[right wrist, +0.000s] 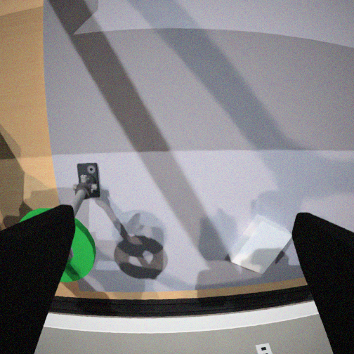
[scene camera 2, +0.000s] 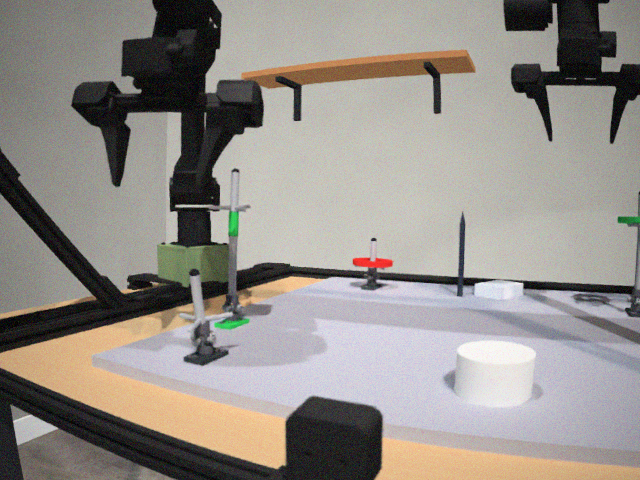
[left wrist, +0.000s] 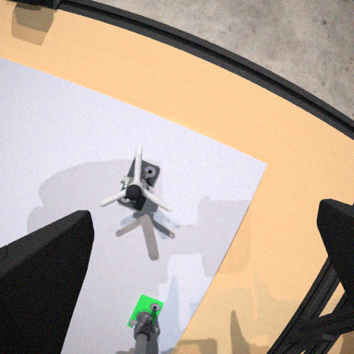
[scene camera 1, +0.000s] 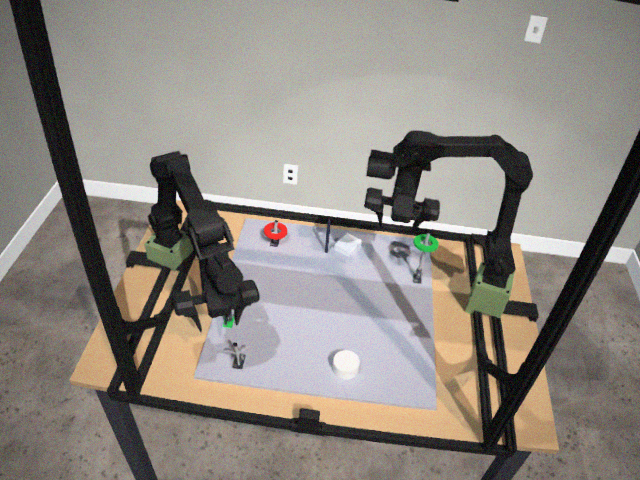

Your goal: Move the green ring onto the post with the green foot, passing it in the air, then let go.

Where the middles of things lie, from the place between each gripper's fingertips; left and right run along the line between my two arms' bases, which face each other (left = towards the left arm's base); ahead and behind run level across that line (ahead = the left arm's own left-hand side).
My left hand is 510 mm short of the white block (scene camera 2: 497,289), 260 mm to the left of it and 160 mm above it. Also, from my left hand: green ring (right wrist: 83,247) 430 mm ahead, 480 mm to the right, 30 mm below.
The green ring is 10 cm to the right of my right hand, 10 cm below it and 8 cm ahead of it. Round my right hand: white block (23 cm below, 17 cm ahead, 12 cm to the left).
